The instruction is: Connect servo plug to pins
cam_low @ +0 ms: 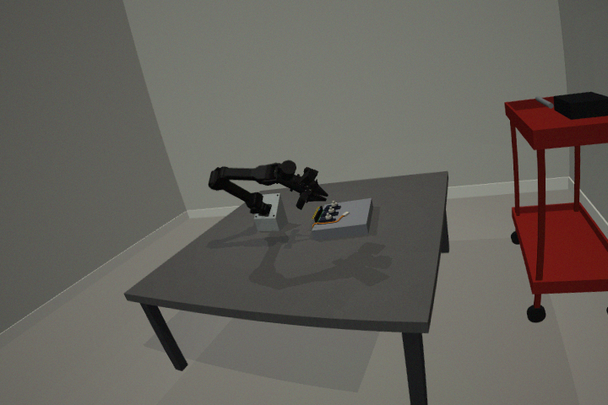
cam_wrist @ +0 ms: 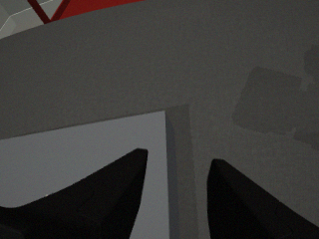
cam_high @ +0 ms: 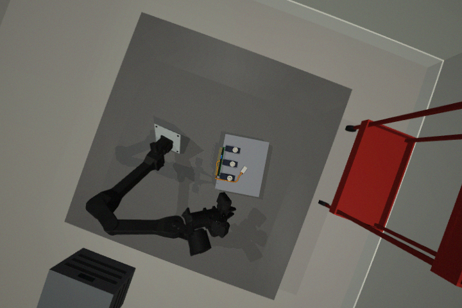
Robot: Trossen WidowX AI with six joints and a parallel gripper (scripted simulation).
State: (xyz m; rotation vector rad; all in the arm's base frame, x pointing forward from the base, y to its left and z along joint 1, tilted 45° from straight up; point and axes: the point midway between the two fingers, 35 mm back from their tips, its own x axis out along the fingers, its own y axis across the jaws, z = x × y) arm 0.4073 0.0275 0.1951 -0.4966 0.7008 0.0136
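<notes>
The grey printed holder is 10 mm behind my gripper tip, 200 mm to the left of it and 180 mm below it. The rest, counted from my gripper tip: blue band (170 mm behind, 170 mm to the left, 130 mm below).
</notes>
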